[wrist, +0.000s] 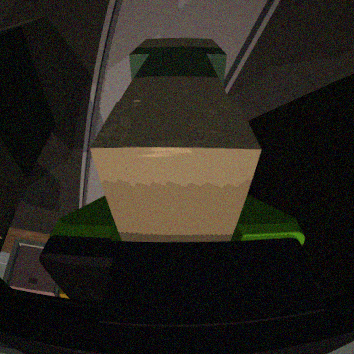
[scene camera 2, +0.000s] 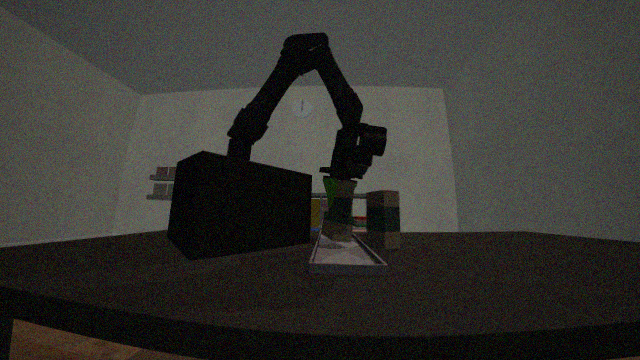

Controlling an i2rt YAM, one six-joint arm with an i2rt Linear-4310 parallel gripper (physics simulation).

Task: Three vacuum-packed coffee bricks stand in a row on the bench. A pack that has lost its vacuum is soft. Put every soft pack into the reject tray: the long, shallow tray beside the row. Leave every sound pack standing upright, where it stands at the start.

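Seen in the pictures: gripper, between the fingertips: point(scene camera 2: 334, 207); arm's base, origin of its link: point(scene camera 2: 237, 167).
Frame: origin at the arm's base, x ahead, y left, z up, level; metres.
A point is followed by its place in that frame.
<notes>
My gripper point(scene camera 2: 336, 196) {x 0.276, y 0.026, z -0.106 m} point(wrist: 177, 216) points down, its green fingers shut on a coffee pack with tan ends and a dark green band. The held pack point(scene camera 2: 342, 207) {x 0.297, y -0.041, z -0.106 m} point(wrist: 175, 112) {x 0.312, y -0.038, z -0.057 m} is slightly tilted, its lower end at the far part of the tray. Whether it touches the tray floor I cannot tell. The reject tray point(scene camera 2: 348, 269) {x 0.304, y -0.188, z -0.195 m} point(wrist: 90, 130) {x 0.337, y 0.081, z -0.199 m} is long, shallow and grey, and runs beneath the pack. Another coffee pack point(scene camera 2: 383, 219) {x 0.395, y -0.010, z -0.132 m} stands upright on the bench, right of the tray in the scene view. The third pack cannot be made out; it may be hidden behind it.
A large black box point(scene camera 2: 240, 210) {x 0.095, y -0.122, z -0.118 m} stands left of the tray in the scene view, below the arm's base. The dark bench point(scene camera 2: 200, 295) {x 0.153, y -0.285, z -0.202 m} has its near edge at the bottom. Shelves point(scene camera 2: 160, 197) and a wall clock point(scene camera 2: 302, 107) show in the background.
</notes>
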